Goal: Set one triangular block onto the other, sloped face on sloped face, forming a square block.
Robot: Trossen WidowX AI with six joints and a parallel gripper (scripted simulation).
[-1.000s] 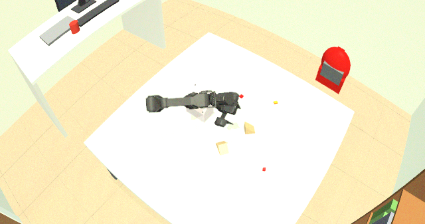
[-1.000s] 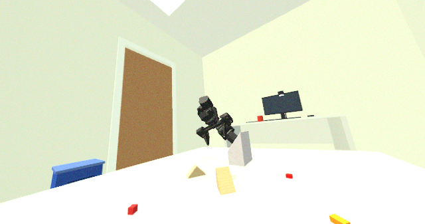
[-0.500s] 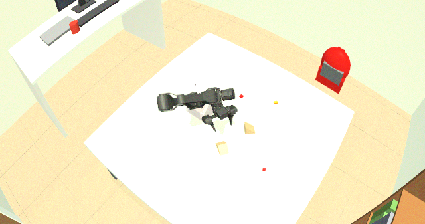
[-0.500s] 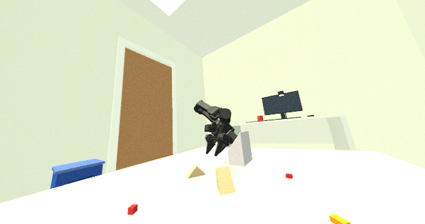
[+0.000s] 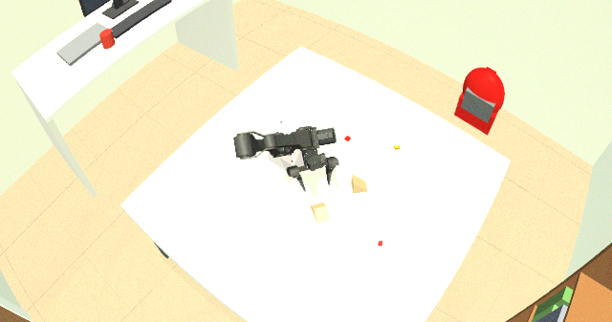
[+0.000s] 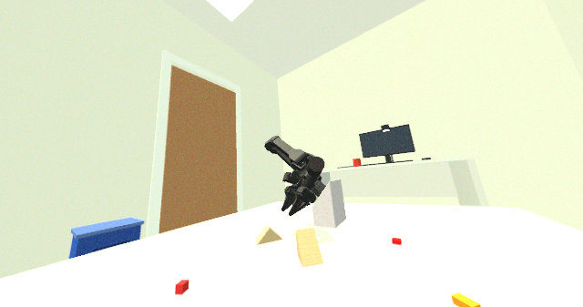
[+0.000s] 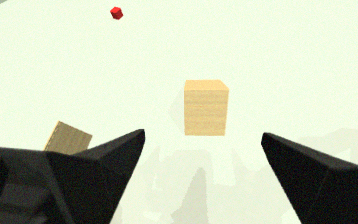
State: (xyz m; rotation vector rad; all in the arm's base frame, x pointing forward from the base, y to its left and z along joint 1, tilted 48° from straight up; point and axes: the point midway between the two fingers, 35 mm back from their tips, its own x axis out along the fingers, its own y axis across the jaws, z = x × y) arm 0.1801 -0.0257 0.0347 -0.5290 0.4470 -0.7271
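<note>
Now: the tan triangular block 50 mm ahead of my gripper tip, 40 mm to the right of it and 50 mm below it. The rest, counted from my gripper tip: red bit: 310 mm ahead, 10 mm to the left, 70 mm below; yellow cube: 80 mm ahead, 420 mm to the left, 70 mm below.
</note>
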